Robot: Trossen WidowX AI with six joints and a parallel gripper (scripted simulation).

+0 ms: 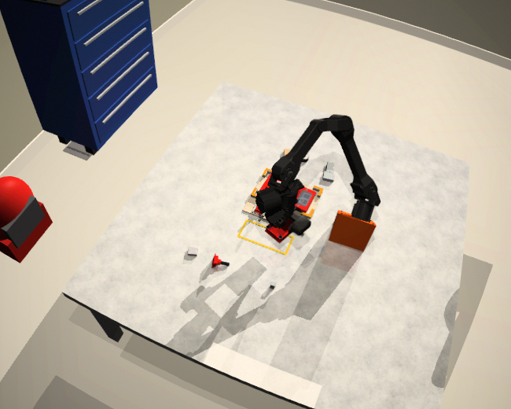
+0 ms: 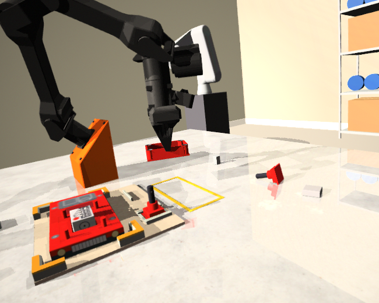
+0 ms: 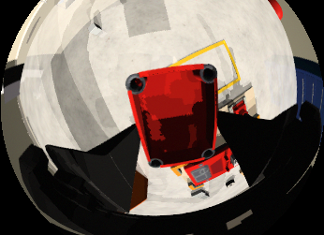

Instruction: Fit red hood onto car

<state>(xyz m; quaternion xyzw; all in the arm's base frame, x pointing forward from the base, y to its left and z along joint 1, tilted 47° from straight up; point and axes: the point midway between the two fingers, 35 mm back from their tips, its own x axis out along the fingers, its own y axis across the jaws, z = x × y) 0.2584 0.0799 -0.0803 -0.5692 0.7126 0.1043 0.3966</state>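
My gripper tip is now 1 cm above the hood. Also, from my gripper tip: grey engine block (7 cm ahead, 22 cm to the right, 7 cm below).
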